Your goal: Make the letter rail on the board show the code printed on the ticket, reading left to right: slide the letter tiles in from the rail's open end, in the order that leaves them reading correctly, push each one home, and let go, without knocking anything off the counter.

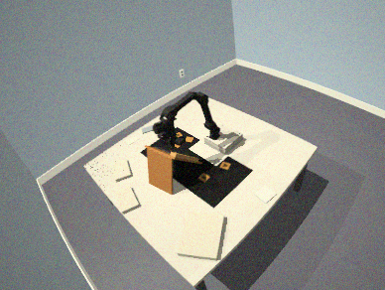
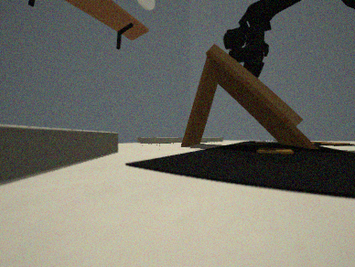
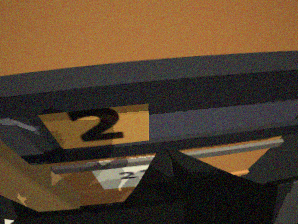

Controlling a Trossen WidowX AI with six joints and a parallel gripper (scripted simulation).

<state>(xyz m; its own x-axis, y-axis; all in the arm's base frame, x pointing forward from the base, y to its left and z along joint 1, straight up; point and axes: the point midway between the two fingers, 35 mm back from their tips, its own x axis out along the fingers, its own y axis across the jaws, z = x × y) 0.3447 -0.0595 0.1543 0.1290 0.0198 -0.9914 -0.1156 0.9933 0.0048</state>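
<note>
Right now the letter tile is 20 mm ahead of my gripper tip, 40 mm to the left of it and 20 mm below it. From my gripper tip the other things lie so: grey-blue piece: 200 mm behind, 510 mm to the right, 180 mm below; black mat: 150 mm behind, 50 mm to the left, 180 mm below; white ticket: 50 mm behind, 10 mm to the left, 100 mm below.
</note>
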